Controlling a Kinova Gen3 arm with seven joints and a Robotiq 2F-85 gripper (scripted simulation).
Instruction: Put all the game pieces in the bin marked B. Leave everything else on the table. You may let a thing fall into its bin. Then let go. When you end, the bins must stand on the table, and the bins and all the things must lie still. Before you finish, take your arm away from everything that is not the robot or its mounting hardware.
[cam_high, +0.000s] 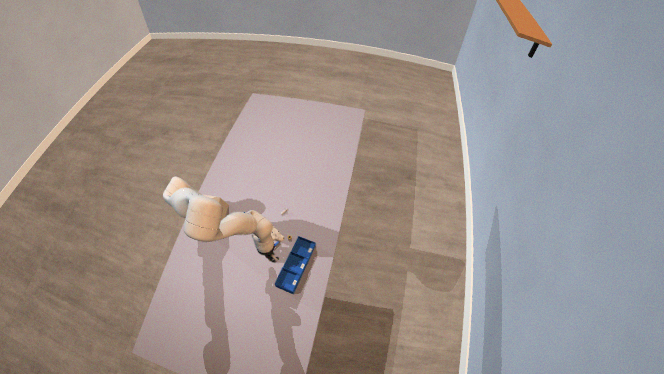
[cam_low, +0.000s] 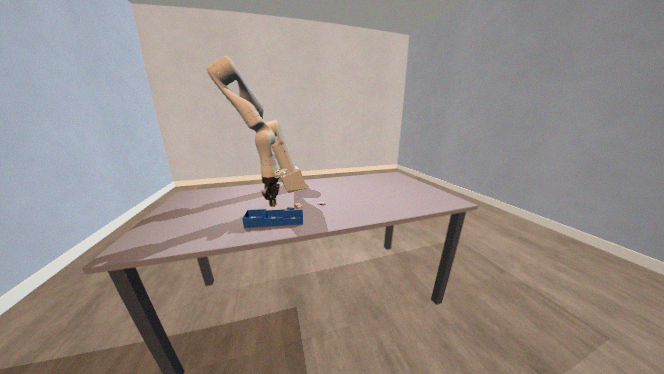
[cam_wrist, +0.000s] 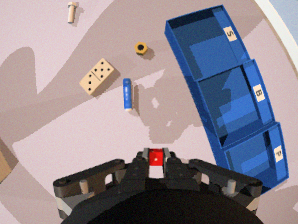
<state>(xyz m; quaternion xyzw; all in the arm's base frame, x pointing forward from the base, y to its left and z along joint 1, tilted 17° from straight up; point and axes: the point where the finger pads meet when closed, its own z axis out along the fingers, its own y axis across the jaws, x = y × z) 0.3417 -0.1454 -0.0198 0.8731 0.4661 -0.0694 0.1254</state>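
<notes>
Now: the blue bin 120 mm ahead of my hand and 30 mm below it. From my hand the other things lie so: blue stick (80 mm to the left, 40 mm below, 10 mm ahead); then red game piece (10 mm below); then white domino (130 mm to the left, 40 mm below, 10 mm behind).
</notes>
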